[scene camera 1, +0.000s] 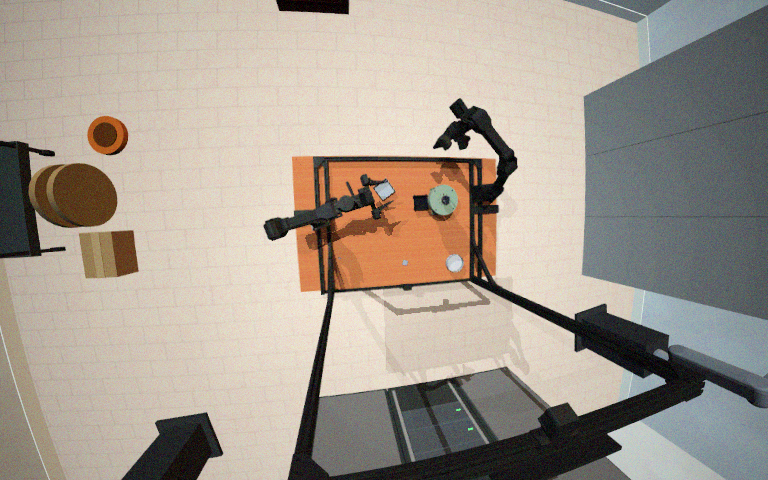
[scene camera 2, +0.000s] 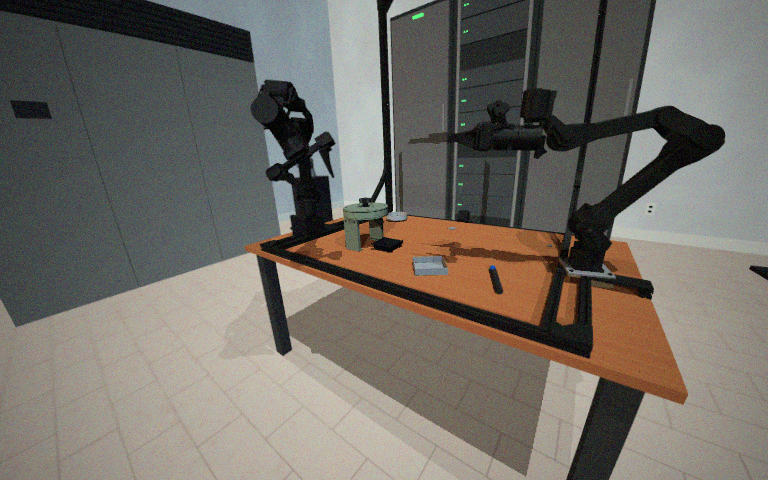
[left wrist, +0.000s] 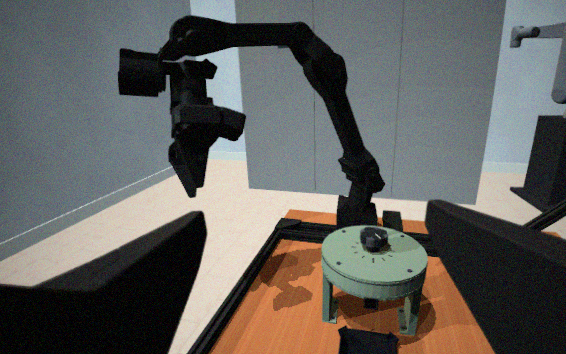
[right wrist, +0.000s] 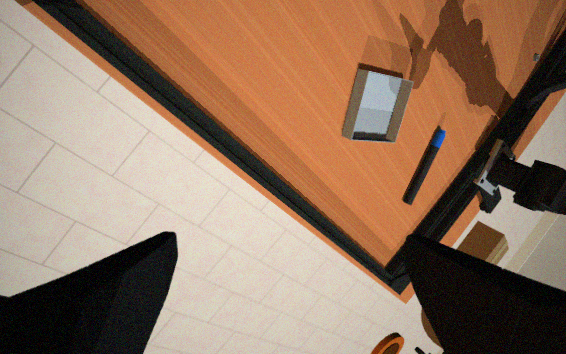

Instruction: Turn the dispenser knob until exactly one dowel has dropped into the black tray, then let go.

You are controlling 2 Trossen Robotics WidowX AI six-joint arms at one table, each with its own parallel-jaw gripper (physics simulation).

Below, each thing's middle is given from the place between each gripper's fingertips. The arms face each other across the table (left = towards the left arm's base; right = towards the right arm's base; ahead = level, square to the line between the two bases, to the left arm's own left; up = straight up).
The grey tray (right wrist: 378, 102) lies 24 cm to the left of my right hand, 24 cm below it and 15 cm behind it. Also, from my right hand: blue-capped black marker (right wrist: 440, 135): 43 cm to the left, 24 cm below, 15 cm behind.
My left gripper is now 35 cm above the grey tray, 5 cm short of it and 4 cm to the left of it. Round my left hand: blue-capped black marker (35 cm below, 14 cm to the left, 5 cm ahead).
